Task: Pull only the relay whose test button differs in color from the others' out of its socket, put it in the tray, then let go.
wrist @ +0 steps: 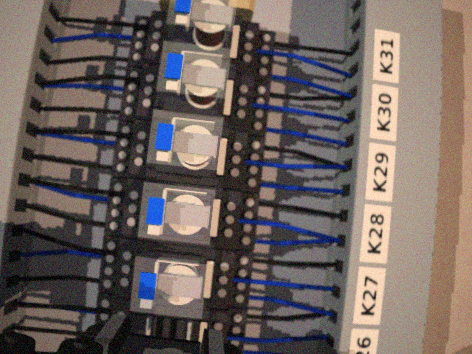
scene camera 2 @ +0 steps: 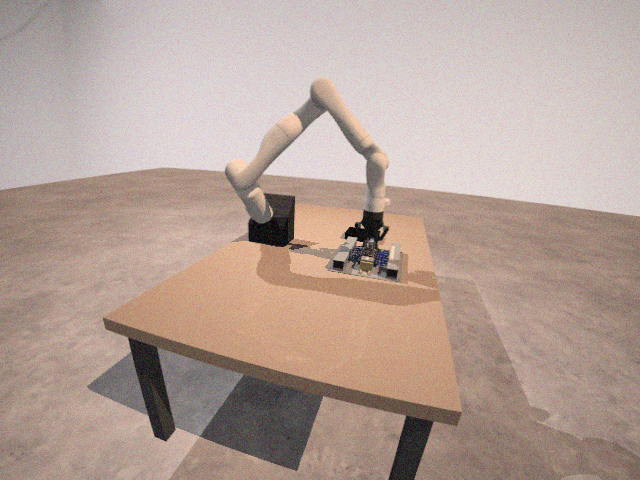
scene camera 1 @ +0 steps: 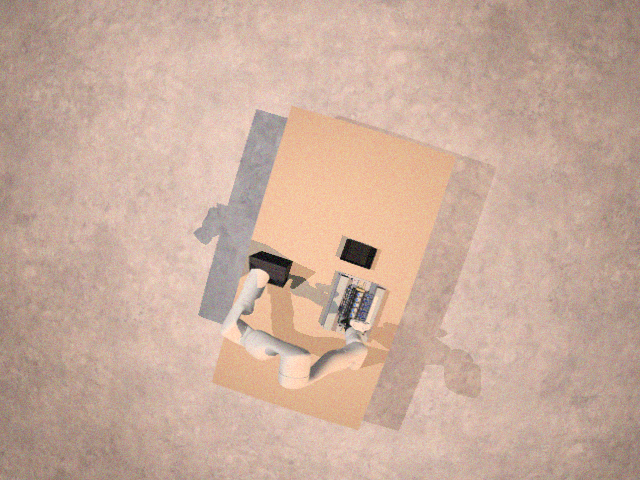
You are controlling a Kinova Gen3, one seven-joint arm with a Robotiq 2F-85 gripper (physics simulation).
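Where they show: gripper, fingertip midpoint: [wrist: 164,347] [scene camera 2: 369,249]; arm's base at its link origin: [scene camera 2: 263,214] [scene camera 1: 260,274].
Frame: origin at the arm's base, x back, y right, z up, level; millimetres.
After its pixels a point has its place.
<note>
My gripper [scene camera 2: 371,240] @[z -56, x -497, y 104 mm] [wrist: 162,340] @[z -56, x -497, y 104 mm] points down over the relay panel [scene camera 1: 333,302] @[z -81, x -386, y 51 mm] [scene camera 2: 346,251] @[z -81, x -406, y 100 mm]. The black fingers show at the lower edge of the wrist view and are shut on a relay, which is largely hidden there; its button colour cannot be seen. In scene camera 2 the fingertips are above the panel, among its parts. The nearest relay in the row [wrist: 170,286] @[z -56, x -498, y 80 mm] has a blue test button, and so do the other relays farther up [wrist: 177,212] @[z -56, x -498, y 52 mm] [wrist: 186,143] @[z -56, x -499, y 25 mm] [wrist: 195,76] @[z -56, x -500, y -2 mm]. The black tray [scene camera 1: 358,253] @[z -121, x -438, y -227 mm] [scene camera 2: 350,236] @[z -105, x -382, y -172 mm] lies beyond the panel's far end.
Grey wiring ducts [wrist: 400,200] @[z -81, x -598, y 38 mm] flank the relay row, with black and blue wires running to the sockets. Labels K27 [wrist: 369,295] @[z -81, x -586, y 83 mm] to K31 [wrist: 386,55] @[z -81, x -589, y -31 mm] are on the right duct. A black box [scene camera 1: 270,268] @[z 58, x -49, y -58 mm] [scene camera 2: 281,227] @[z -36, x -104, y 38 mm] stands left of the panel, by the arm.
</note>
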